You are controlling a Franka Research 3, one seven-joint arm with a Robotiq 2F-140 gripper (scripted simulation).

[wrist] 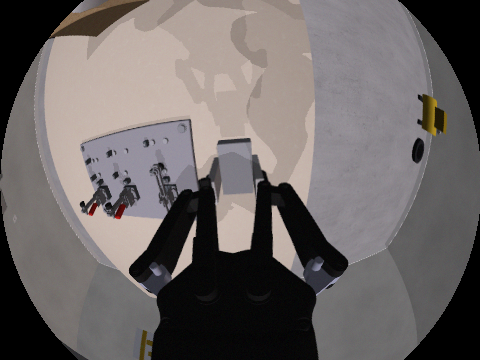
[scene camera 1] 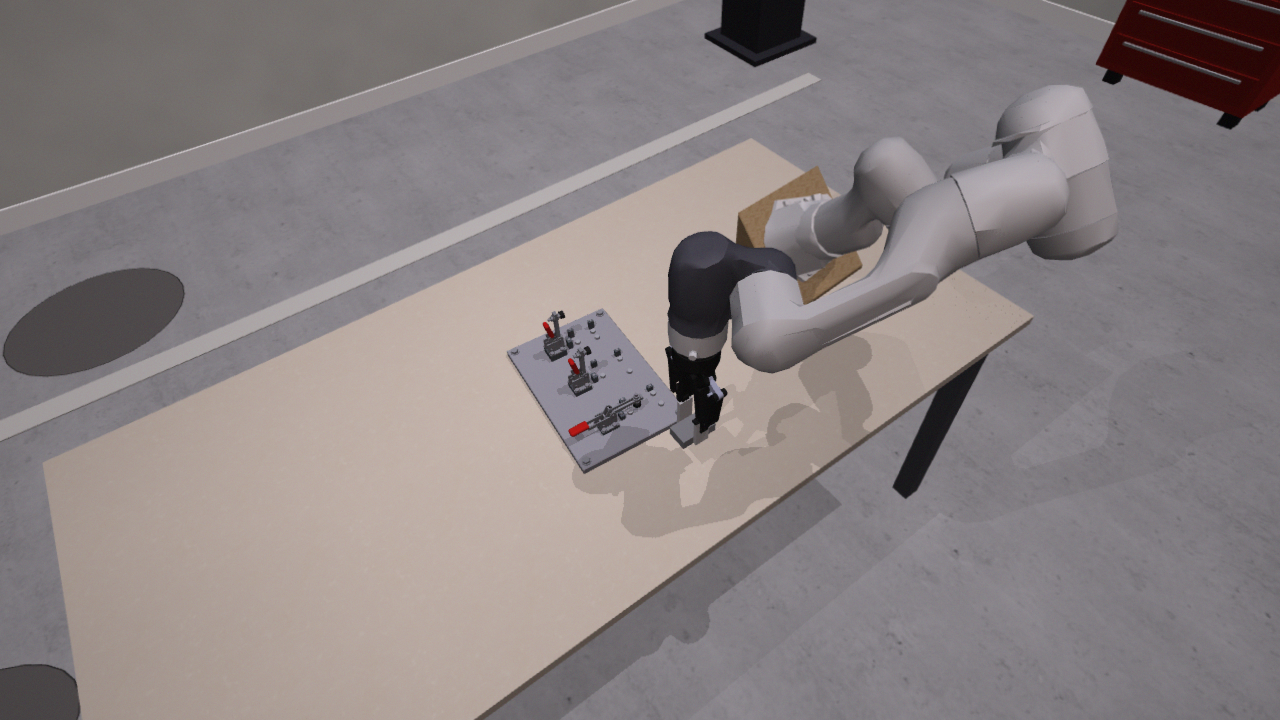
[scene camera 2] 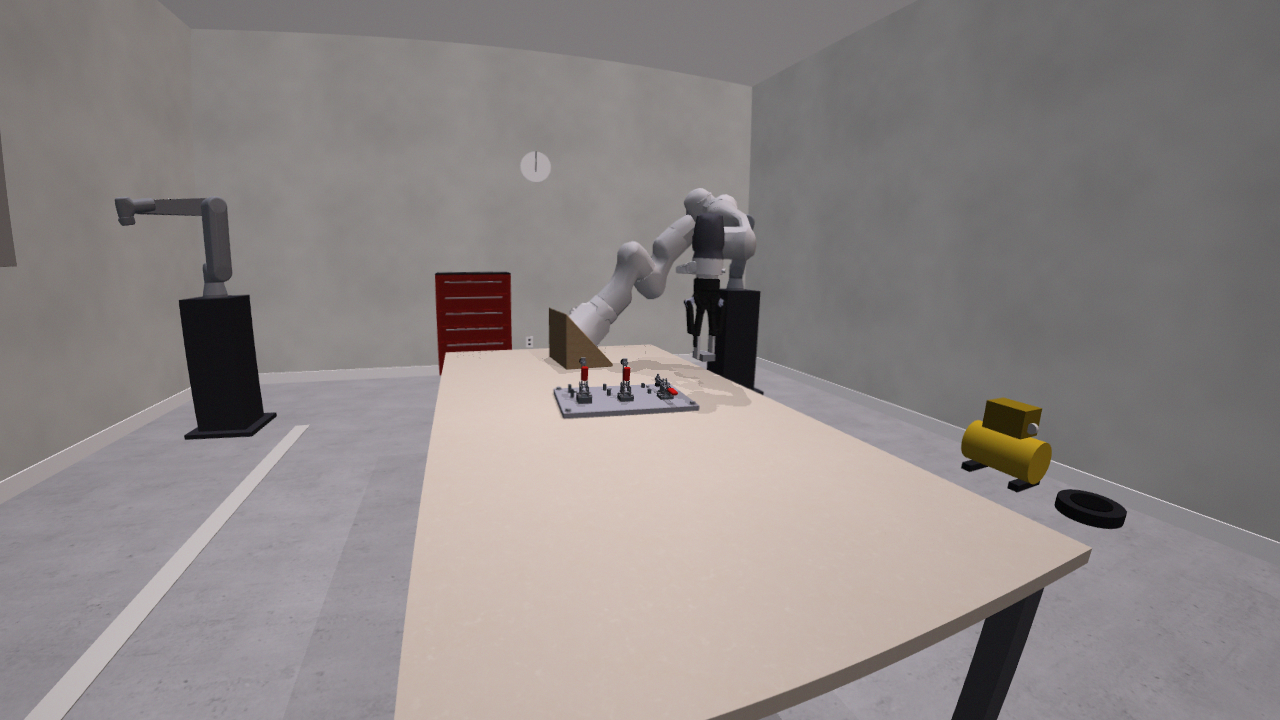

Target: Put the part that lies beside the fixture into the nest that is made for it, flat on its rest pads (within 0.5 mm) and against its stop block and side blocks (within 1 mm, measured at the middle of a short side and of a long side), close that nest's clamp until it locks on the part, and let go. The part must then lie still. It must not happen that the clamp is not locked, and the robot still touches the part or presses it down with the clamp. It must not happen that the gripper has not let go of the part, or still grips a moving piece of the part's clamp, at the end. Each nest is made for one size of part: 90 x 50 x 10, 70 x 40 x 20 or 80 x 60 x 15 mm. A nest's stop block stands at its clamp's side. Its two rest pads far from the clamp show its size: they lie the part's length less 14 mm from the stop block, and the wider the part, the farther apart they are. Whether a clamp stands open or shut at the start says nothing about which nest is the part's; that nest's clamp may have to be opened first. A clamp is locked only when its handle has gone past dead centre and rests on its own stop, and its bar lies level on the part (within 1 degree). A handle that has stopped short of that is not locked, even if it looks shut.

Scene:
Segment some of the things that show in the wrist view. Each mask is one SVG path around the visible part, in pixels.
The gripper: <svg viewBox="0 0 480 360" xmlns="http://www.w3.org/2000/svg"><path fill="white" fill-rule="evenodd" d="M257 154L252 155L256 208L251 248L249 250L235 253L219 251L216 205L219 202L222 180L219 159L214 157L209 174L198 180L199 191L192 192L191 189L181 191L147 249L129 267L129 274L149 293L157 296L160 323L154 332L151 360L319 360L312 324L316 296L324 289L329 289L335 284L347 269L348 260L327 242L310 212L289 183L284 182L278 186L273 186L269 181L265 181L268 180L266 172L261 170ZM197 215L196 237L193 238L192 263L172 279L171 275L174 272ZM272 205L277 206L304 268L303 276L306 282L273 257Z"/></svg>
A part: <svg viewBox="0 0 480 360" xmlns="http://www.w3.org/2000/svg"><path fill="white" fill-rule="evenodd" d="M250 138L219 140L217 143L224 195L253 193L252 146Z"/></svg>

